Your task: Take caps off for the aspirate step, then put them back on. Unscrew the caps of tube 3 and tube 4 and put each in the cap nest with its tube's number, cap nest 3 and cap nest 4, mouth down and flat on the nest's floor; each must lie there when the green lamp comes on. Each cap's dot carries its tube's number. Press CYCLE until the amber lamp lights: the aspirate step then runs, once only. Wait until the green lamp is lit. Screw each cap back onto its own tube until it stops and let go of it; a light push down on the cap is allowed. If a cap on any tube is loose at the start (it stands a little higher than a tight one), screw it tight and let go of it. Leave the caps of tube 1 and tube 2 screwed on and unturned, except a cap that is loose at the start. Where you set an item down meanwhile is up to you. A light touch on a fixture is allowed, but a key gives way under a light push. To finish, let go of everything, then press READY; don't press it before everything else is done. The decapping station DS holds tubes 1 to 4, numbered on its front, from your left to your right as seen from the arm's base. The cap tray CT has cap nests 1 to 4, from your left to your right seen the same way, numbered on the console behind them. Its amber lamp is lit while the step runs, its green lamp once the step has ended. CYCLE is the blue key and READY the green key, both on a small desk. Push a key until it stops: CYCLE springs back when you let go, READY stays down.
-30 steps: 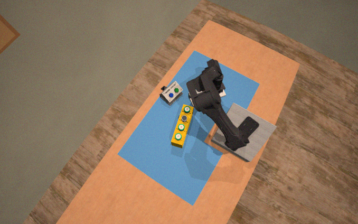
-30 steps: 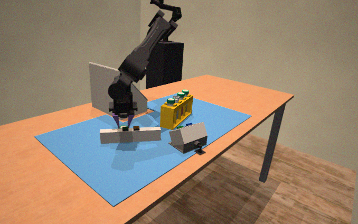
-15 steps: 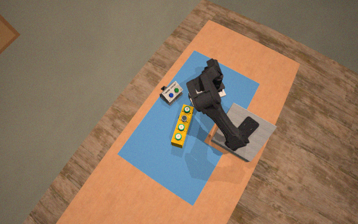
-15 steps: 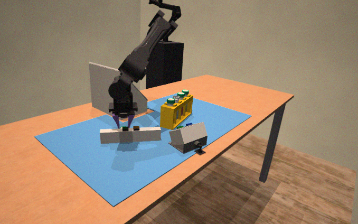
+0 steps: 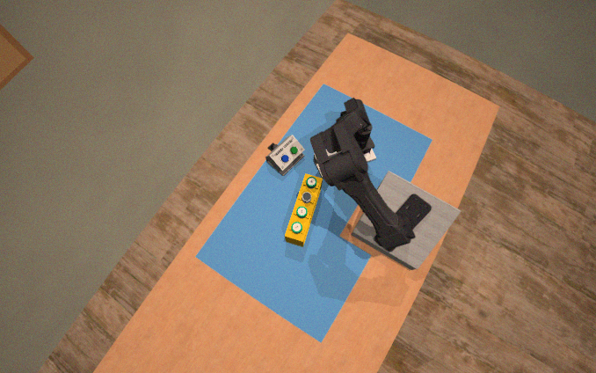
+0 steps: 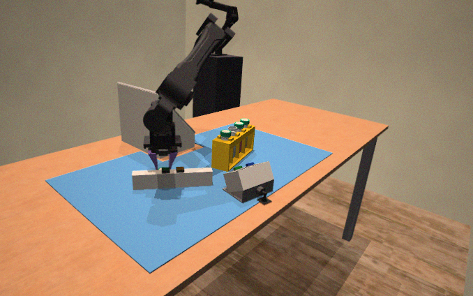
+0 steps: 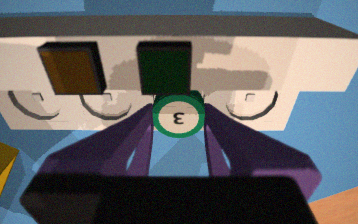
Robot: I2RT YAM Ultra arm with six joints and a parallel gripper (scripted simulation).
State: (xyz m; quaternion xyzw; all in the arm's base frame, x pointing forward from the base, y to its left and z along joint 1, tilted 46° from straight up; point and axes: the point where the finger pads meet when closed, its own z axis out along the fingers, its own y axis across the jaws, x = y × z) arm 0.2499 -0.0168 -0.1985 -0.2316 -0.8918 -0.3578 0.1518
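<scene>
Right now the cap 4 is 40 mm ahead of my hand, 200 mm to the left of it and 80 mm above it. Round my hand: green key: 180 mm ahead, 130 mm to the left, 30 mm above; cap 3: 10 mm below; blue key: 180 mm ahead, 170 mm to the left, 30 mm above.
</scene>
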